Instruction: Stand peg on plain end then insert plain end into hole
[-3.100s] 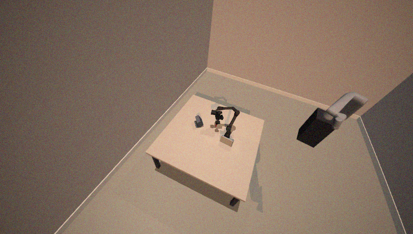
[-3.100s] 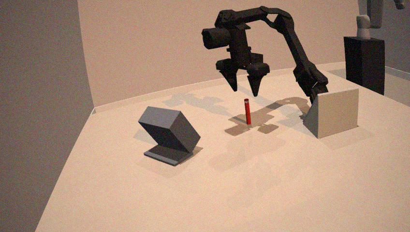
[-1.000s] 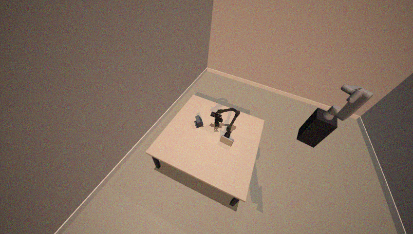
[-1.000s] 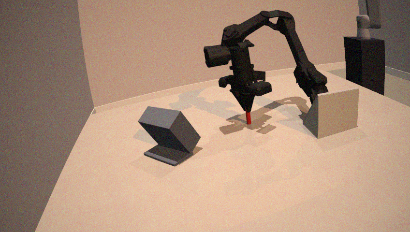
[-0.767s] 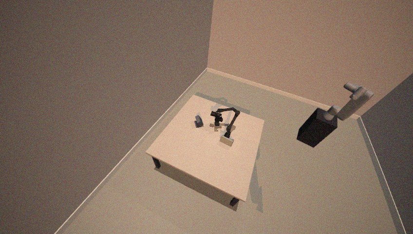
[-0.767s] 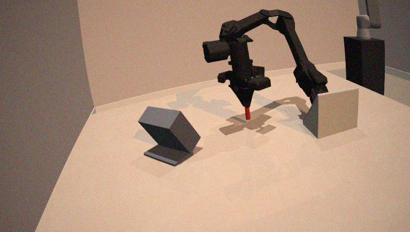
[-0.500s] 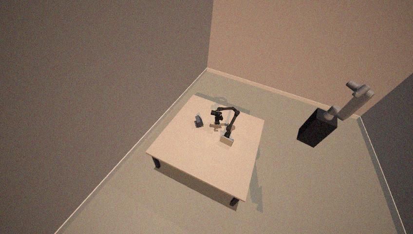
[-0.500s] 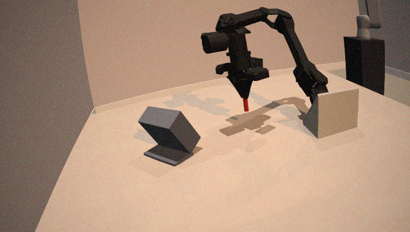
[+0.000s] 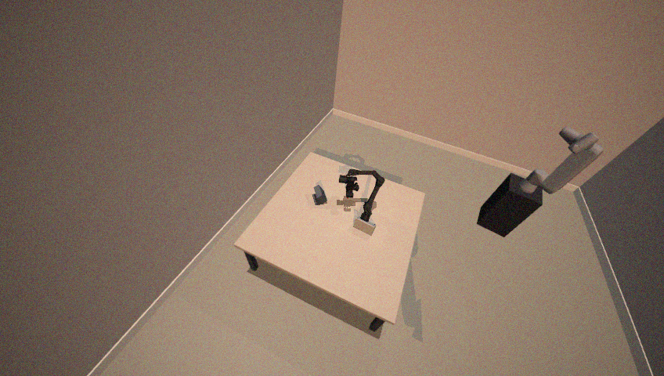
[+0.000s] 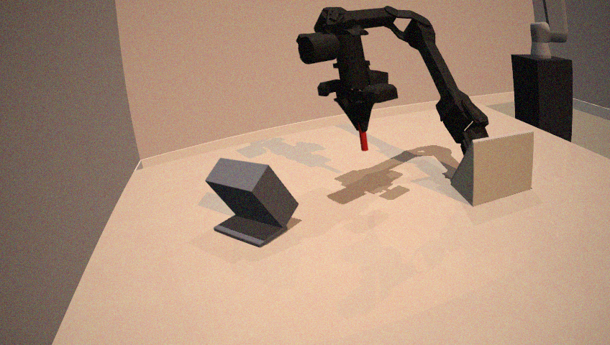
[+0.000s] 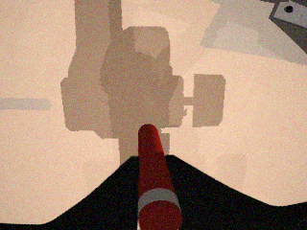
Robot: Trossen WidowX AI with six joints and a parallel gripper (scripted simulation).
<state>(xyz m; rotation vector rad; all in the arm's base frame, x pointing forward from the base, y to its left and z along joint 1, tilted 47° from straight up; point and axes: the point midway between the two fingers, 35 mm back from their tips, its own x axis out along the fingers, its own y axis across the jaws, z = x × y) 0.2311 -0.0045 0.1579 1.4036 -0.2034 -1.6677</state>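
Now: the grey sloped panel 230 mm ahead of my gripper tip, 110 mm to the left of it and 50 mm below it. The rest, counted from my gripper tip: red peg 20 mm above; panel foot plate 240 mm ahead, 120 mm to the left, 110 mm below.
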